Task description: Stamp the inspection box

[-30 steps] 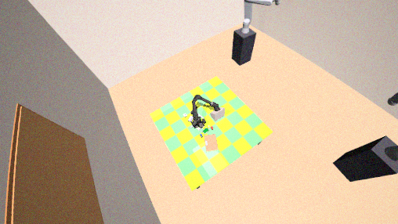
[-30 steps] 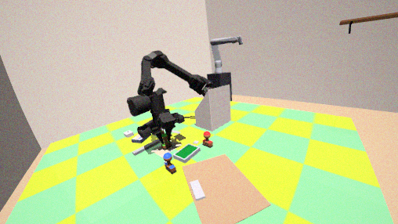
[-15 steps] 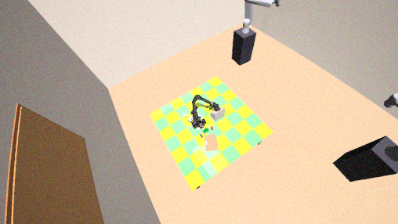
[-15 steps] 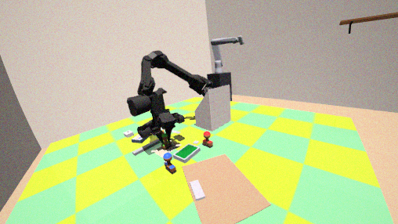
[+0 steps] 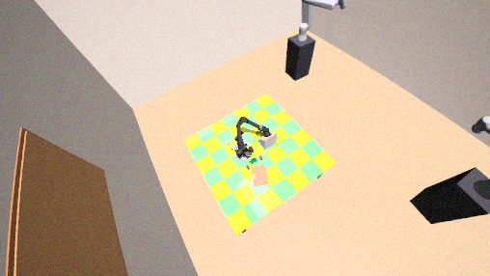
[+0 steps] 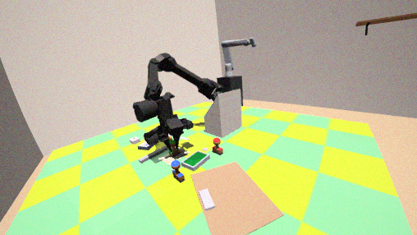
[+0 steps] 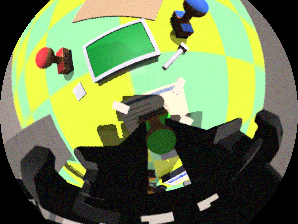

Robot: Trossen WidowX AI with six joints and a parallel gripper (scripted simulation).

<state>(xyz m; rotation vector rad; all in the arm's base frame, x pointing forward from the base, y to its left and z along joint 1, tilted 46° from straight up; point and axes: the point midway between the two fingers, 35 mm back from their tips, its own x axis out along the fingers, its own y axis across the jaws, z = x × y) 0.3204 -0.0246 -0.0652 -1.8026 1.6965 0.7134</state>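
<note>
My gripper tip is 30 mm above the white card. The rest, counted from my gripper tip: orange-knobbed stamp (30 mm behind, 140 mm to the right); then green ink pad (30 mm behind, 100 mm to the left, 20 mm below); then long grey bar (70 mm ahead, 70 mm to the right, 20 mm below).
</note>
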